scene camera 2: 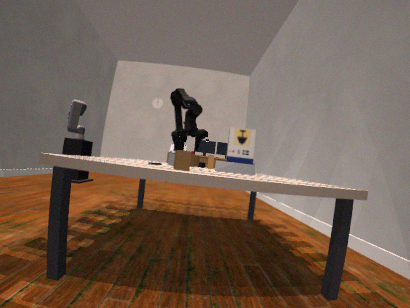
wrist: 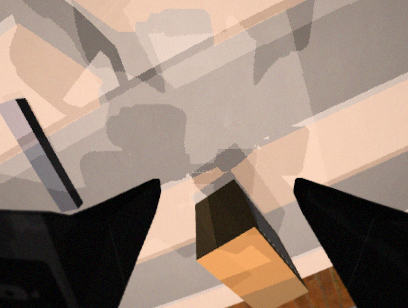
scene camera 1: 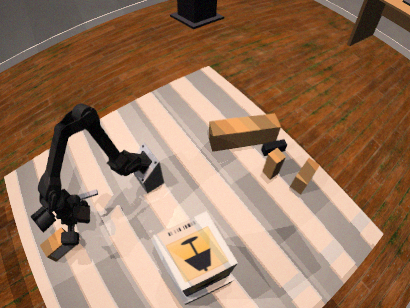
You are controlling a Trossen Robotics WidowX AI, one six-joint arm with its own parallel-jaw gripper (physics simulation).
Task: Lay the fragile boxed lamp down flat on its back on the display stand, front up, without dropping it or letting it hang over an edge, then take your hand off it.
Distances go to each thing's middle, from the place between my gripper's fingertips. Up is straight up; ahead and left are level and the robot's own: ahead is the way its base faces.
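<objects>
I see that my gripper is 27 cm to the right of the boxed lamp (scene camera 1: 196, 253), 35 cm short of it and 9 cm below it.
</objects>
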